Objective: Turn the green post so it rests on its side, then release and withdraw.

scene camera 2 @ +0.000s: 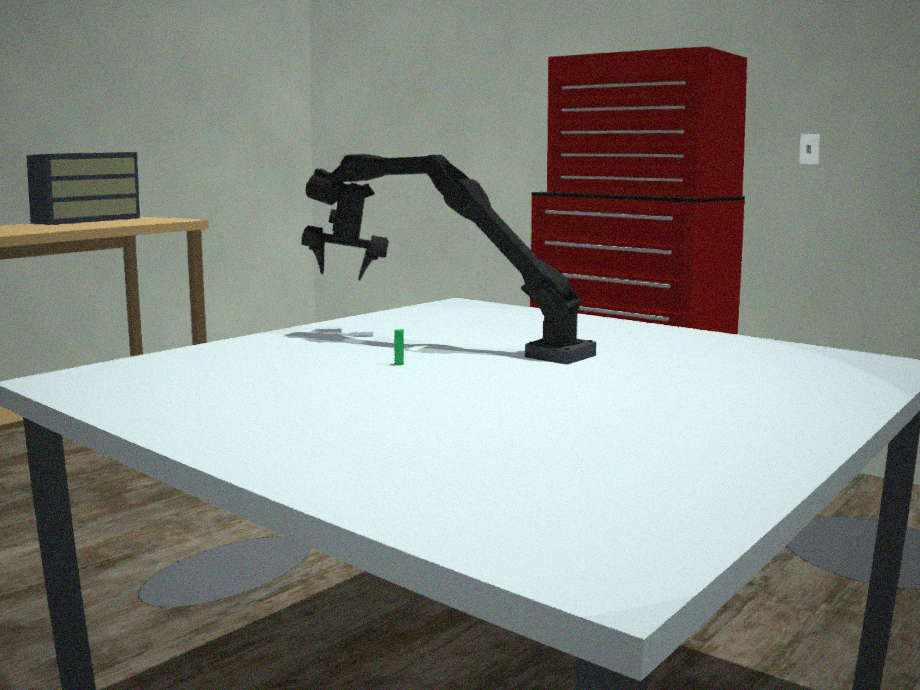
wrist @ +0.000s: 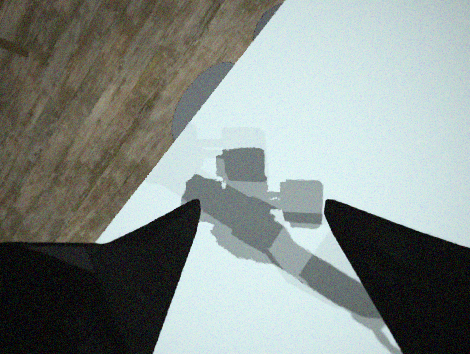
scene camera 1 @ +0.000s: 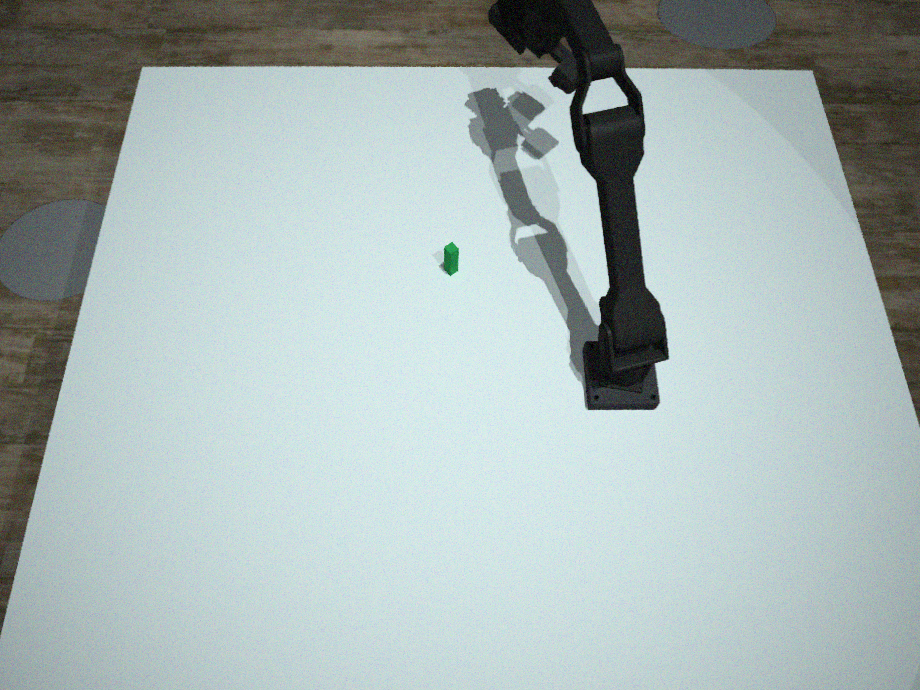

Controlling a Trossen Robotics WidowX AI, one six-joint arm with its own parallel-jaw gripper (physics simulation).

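The green post (scene camera 1: 451,259) (scene camera 2: 399,347) stands upright on the white table (scene camera 1: 297,482) (scene camera 2: 483,445) (wrist: 390,90), to the left of the arm's base in both scene views. The post does not show in the wrist view. My gripper (scene camera 2: 341,276) (wrist: 261,205) is open and empty, with its fingers pointing down. It hangs well above the table, apart from the post, up and to the left of it in scene camera 2. In scene camera 1 the gripper is partly hidden by the arm and cut by the top edge, so its fingertips are unclear.
The arm's base (scene camera 1: 622,398) (scene camera 2: 561,352) stands on the table. A red drawer cabinet (scene camera 2: 616,167) stands behind the table. A wooden bench (scene camera 2: 167,225) at the left bears a small drawer unit (scene camera 2: 92,187). In the wrist view the table's edge runs diagonally beside the wooden floor (wrist: 90,100).
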